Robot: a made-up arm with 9 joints. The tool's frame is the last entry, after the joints. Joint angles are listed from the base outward. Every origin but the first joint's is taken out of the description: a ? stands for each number. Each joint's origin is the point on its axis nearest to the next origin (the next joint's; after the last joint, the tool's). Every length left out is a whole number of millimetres.
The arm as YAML. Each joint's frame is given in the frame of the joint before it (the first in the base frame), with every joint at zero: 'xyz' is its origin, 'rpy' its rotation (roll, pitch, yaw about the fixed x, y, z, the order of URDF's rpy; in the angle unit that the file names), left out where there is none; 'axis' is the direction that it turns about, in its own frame. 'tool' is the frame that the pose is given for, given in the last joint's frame.
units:
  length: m
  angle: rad
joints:
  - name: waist
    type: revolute
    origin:
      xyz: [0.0, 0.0, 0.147]
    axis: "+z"
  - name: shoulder
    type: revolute
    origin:
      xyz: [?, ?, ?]
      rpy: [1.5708, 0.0, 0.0]
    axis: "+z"
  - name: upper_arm
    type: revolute
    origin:
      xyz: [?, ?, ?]
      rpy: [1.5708, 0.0, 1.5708]
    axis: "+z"
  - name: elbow
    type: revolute
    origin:
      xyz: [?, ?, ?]
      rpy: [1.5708, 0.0, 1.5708]
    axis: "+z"
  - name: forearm
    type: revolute
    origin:
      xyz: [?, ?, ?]
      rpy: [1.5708, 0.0, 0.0]
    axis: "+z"
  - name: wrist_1
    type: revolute
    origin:
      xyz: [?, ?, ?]
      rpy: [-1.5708, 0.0, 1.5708]
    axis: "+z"
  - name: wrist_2
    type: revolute
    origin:
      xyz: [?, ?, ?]
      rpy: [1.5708, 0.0, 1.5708]
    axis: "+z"
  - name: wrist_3
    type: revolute
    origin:
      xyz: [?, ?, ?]
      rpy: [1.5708, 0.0, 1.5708]
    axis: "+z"
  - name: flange
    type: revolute
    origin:
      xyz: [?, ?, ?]
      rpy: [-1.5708, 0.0, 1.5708]
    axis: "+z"
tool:
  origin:
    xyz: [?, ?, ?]
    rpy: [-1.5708, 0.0, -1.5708]
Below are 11 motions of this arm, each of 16 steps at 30 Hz.
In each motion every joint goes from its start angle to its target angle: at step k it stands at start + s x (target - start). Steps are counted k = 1, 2, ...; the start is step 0. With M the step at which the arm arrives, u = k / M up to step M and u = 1 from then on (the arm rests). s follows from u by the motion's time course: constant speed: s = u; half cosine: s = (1 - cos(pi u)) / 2; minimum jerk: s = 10 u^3 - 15 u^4 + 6 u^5.
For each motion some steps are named. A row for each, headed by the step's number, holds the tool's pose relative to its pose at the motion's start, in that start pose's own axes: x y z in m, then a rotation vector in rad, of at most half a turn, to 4 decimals.
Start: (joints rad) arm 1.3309 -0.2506 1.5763 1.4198 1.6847 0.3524 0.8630 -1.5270 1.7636
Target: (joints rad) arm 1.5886 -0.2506 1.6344 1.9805 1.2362 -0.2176 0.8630 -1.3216 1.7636
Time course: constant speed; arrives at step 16
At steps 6, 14, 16:
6: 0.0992 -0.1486 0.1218 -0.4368 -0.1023 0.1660
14: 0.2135 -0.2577 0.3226 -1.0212 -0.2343 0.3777
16: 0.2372 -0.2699 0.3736 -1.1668 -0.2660 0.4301

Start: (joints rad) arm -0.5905 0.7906 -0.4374 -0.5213 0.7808 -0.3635 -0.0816 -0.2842 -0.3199
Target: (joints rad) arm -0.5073 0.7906 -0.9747 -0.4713 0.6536 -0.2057 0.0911 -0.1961 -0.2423
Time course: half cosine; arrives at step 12
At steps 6, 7, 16:
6: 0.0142 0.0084 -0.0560 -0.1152 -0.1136 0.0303
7: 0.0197 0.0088 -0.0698 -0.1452 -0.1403 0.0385
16: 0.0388 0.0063 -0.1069 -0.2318 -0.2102 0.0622

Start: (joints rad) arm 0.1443 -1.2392 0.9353 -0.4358 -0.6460 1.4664 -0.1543 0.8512 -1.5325
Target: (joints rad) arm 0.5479 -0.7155 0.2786 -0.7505 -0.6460 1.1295 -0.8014 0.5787 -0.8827
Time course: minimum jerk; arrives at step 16
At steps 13, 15, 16:
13: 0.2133 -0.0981 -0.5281 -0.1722 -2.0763 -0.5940
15: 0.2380 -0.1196 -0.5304 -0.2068 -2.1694 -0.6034
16: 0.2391 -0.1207 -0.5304 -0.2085 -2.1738 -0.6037

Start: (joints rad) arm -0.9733 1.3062 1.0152 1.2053 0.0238 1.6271 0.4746 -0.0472 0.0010
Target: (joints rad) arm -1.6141 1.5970 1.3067 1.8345 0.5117 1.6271 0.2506 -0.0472 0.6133
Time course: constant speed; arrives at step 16
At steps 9, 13, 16:
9: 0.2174 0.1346 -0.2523 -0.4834 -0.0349 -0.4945
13: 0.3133 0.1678 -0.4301 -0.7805 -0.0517 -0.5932
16: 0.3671 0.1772 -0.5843 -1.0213 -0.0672 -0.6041

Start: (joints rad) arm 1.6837 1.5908 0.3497 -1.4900 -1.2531 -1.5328 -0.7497 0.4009 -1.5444
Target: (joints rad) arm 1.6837 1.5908 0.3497 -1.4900 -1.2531 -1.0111 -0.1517 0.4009 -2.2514
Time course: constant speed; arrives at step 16
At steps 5, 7, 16:
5: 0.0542 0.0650 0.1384 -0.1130 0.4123 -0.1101
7: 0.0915 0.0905 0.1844 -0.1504 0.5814 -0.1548
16: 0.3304 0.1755 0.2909 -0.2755 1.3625 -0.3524

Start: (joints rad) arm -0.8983 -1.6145 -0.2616 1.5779 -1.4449 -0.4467 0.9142 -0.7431 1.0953
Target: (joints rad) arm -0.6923 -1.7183 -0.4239 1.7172 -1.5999 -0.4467 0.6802 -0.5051 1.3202
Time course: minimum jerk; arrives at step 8
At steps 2, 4, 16:
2: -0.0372 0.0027 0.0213 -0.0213 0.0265 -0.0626
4: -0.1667 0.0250 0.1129 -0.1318 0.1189 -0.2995
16: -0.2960 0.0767 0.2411 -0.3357 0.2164 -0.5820

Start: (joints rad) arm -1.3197 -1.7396 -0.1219 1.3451 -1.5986 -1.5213 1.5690 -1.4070 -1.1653
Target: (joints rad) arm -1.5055 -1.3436 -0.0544 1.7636 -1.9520 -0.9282 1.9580 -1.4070 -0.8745
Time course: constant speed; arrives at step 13
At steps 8, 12, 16:
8: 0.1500 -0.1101 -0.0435 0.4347 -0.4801 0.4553
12: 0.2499 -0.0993 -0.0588 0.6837 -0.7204 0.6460
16: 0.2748 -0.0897 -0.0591 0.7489 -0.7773 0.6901

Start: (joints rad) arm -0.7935 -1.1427 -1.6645 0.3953 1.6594 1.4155 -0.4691 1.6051 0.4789
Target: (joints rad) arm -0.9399 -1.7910 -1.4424 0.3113 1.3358 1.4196 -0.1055 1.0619 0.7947
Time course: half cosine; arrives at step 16
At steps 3, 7, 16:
3: 0.0087 -0.0130 0.0450 0.0105 0.0565 0.0291
7: 0.0629 -0.0914 0.1960 0.0697 0.2591 0.1921
16: 0.2337 -0.3148 0.3543 0.3038 0.5433 0.6762

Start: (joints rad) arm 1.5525 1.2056 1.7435 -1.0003 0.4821 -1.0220 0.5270 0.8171 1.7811
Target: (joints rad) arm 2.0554 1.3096 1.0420 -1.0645 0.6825 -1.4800 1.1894 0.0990 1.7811
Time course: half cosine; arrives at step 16
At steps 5, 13, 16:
5: 0.0406 -0.0093 0.0163 0.2758 0.1082 0.2219
13: 0.1910 0.1244 -0.0612 1.2299 0.2317 0.8720
16: 0.2064 0.1584 -0.0724 1.3522 0.2228 0.9451

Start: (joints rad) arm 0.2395 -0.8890 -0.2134 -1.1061 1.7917 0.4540 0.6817 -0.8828 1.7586
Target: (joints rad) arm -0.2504 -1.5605 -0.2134 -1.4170 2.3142 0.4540 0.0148 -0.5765 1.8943
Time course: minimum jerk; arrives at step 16
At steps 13, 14, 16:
13: -0.1186 0.0398 0.2341 0.2350 0.3959 0.7803
14: -0.1247 0.0369 0.2429 0.2321 0.3897 0.8174
16: -0.1278 0.0354 0.2472 0.2305 0.3861 0.8356

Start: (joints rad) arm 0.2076 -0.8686 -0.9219 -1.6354 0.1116 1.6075 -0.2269 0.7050 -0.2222
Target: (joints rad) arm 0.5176 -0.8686 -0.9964 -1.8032 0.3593 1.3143 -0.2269 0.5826 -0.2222
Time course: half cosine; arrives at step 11
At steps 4, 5, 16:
4: 0.0134 -0.0523 -0.0153 0.0084 -0.1339 0.0911
5: 0.0229 -0.0756 -0.0225 0.0142 -0.1952 0.1319
16: 0.0833 -0.1620 -0.0517 0.0520 -0.4426 0.2875

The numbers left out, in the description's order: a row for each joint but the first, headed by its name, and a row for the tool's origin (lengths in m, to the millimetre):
shoulder: 0.032 0.472 0.0
upper_arm: -0.021 -0.047 0.0
elbow: -0.155 -0.305 0.0
forearm: 0.087 0.344 0.0
wrist_1: -0.238 -0.034 0.0
wrist_2: 0.096 -0.026 0.0
wrist_3: 0.015 -0.068 0.0
flange: -0.14 0.061 0.0
tool: 0.105 0.239 0.0

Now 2 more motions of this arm.
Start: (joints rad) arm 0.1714 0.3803 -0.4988 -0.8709 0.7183 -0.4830 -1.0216 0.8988 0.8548
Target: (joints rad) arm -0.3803 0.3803 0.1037 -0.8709 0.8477 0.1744 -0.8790 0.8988 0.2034
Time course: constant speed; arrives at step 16
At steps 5, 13, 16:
5: 0.0128 0.1158 0.0689 -0.3531 0.3537 0.1348
13: 0.0136 0.3775 -0.0072 -0.9834 0.8769 0.1018
16: 0.0022 0.4630 -0.1012 -1.2234 1.0502 0.0011

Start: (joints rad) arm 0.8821 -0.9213 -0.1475 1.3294 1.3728 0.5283 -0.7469 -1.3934 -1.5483
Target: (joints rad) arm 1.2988 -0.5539 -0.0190 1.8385 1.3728 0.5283 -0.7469 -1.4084 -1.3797
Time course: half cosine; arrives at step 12
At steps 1, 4, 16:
1: -0.0030 -0.0037 -0.0091 0.0140 -0.0051 0.0010
4: -0.0394 -0.0463 -0.1433 0.2081 -0.0808 0.0125
16: -0.0845 -0.0403 -0.6609 0.8615 -0.3789 0.0272

